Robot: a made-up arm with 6 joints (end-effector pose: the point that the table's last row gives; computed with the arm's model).
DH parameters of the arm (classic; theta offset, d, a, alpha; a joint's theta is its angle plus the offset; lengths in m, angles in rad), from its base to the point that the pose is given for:
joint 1: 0 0.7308 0.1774 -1.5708
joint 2: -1.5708 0 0.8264 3.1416
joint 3: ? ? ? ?
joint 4: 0 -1.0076 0 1.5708
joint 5: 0 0 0 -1.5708
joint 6: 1.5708 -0.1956 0 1.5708
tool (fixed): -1.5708 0 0 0
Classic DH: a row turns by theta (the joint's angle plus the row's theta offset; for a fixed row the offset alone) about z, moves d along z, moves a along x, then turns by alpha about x.
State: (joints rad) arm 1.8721 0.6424 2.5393 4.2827 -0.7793 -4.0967
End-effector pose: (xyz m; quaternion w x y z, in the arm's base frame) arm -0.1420 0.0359 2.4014 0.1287 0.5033 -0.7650 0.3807
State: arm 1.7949 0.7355 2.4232 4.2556 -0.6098 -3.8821
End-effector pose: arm -0.1788 0.3322 2.4763 0.2832 0.4558 -0.7437 0.3987
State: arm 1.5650 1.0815 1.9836 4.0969 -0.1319 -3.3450
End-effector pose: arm -0.0123 1.4956 2.1854 0.6650 0.0753 -0.5657 0.4818
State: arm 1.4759 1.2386 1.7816 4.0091 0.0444 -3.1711
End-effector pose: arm 0.1863 1.8871 1.7748 0.7345 -0.1362 -0.4288 0.5080
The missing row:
joint 3: 0 0 0.1842 -1.5708
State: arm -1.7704 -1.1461 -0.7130 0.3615 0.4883 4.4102
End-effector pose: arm -0.0440 -0.3813 1.8118 0.6972 0.1844 -0.6285 -0.2913
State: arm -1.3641 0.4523 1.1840 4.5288 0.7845 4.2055
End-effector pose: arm 0.1308 -1.2856 2.3581 0.0992 -0.4617 0.6846 -0.5552
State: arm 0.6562 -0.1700 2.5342 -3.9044 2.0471 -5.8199
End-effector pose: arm -0.7220 -0.4043 1.8811 0.3251 0.6923 0.4283 0.4812
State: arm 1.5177 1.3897 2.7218 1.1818 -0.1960 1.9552
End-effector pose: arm 0.0941 1.1055 2.0852 0.4451 -0.6324 -0.5034 -0.3854
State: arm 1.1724 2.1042 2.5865 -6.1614 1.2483 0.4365
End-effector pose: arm 0.6254 1.5440 1.1330 0.5949 0.2505 -0.7301 0.2242
